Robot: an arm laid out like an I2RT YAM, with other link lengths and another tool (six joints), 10 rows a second.
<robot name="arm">
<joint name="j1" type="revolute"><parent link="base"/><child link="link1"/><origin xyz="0 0 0.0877" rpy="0 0 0"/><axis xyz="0 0 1"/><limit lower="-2.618" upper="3.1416"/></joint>
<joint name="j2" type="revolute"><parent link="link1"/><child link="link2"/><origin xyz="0.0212 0.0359 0.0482" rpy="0 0 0"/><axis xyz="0 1 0"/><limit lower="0" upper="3.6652"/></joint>
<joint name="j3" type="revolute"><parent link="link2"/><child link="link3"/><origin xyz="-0.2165 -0.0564 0" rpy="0 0 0"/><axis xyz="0 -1 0"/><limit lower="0" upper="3.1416"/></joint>
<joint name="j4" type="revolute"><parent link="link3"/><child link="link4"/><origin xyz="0.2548 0.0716 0.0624" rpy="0 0 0"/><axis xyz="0 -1 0"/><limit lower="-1.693" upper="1.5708"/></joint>
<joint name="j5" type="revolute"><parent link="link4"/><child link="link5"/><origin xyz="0.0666 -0.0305 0.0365" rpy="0 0 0"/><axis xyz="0 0 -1"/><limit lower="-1.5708" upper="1.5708"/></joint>
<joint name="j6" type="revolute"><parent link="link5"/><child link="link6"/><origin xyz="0.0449 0 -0.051" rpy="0 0 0"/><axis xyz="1 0 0"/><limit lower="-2.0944" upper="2.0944"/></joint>
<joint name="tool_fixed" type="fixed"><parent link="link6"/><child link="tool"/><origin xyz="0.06 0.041 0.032" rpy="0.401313 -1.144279 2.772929"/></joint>
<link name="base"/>
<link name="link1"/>
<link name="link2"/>
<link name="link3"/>
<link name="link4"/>
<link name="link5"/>
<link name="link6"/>
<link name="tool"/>
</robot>
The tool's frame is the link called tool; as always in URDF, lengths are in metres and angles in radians.
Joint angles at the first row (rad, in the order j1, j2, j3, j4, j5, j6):
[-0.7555 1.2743 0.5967 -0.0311 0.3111 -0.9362]
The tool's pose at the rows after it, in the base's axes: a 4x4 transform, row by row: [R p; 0 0 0 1], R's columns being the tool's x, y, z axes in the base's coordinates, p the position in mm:
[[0.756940, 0.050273, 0.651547, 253.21], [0.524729, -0.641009, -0.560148, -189.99], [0.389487, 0.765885, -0.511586, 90.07], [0, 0, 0, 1]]
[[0.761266, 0.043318, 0.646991, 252.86], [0.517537, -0.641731, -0.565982, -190.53], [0.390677, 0.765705, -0.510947, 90.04], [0, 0, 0, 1]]
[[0.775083, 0.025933, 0.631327, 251.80], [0.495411, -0.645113, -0.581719, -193.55], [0.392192, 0.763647, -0.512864, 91.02], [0, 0, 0, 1]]
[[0.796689, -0.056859, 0.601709, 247.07], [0.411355, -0.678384, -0.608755, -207.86], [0.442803, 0.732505, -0.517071, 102.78], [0, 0, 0, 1]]
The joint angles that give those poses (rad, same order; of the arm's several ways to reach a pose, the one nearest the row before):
[-0.7562 1.2785 0.5953 -0.0307 0.3165 -0.9368]
[-0.7562 1.2786 0.5952 -0.0321 0.3227 -0.9295]
[-0.7604 1.2831 0.6047 -0.0451 0.3385 -0.9117]
[-0.8109 1.2897 0.6617 -0.1239 0.3222 -0.8426]

